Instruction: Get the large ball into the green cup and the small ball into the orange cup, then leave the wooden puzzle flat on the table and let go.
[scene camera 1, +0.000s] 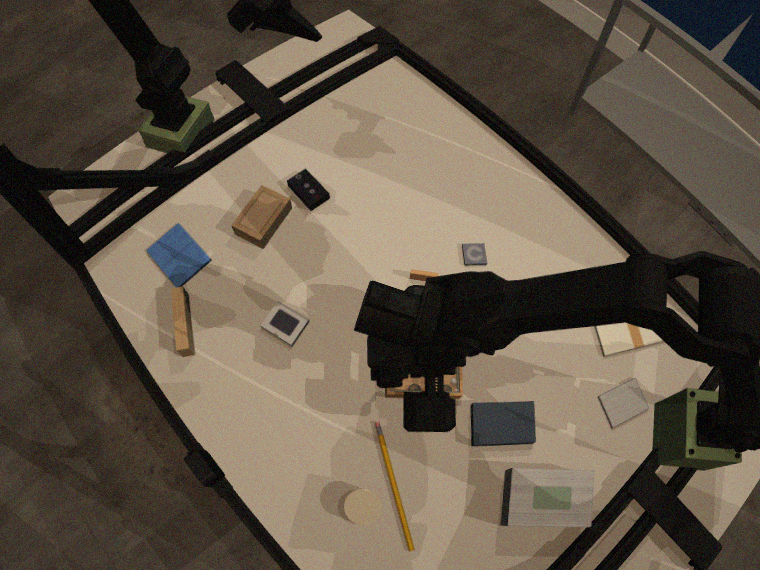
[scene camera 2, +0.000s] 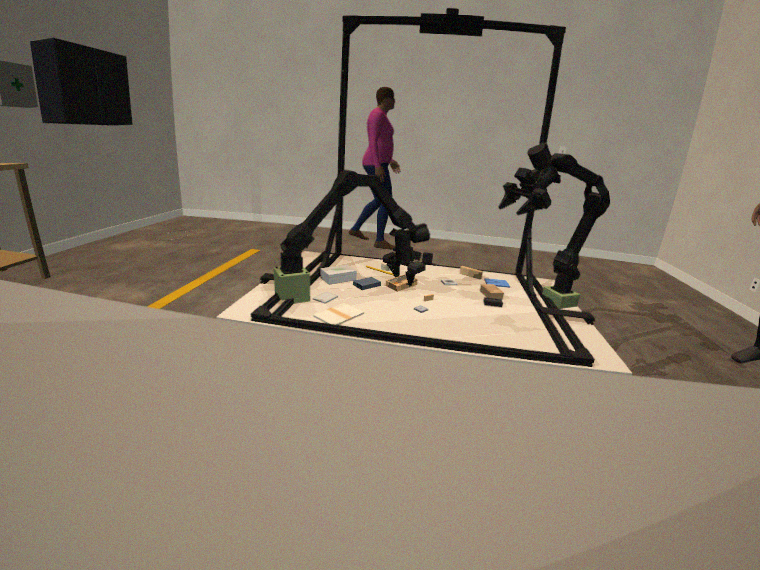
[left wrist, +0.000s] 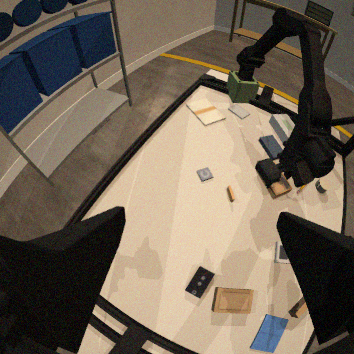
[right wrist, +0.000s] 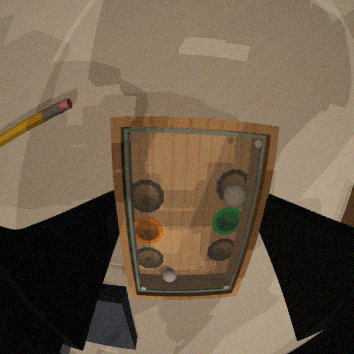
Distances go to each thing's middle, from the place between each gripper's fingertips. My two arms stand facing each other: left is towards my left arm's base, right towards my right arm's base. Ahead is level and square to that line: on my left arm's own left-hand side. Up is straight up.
Labels:
Right now my right hand is 10 mm short of the wooden puzzle (scene camera 1: 410, 384) and 10 mm to the left of it. Round my right hand: dark blue block (scene camera 1: 492, 423): 10 mm ahead, 150 mm to the right.
The wooden puzzle is 33 cm below my left hand, 28 cm to the right of it and 21 cm behind it. Also, from my left hand: dark blue block (42 cm to the right, 34 cm below, 21 cm behind).

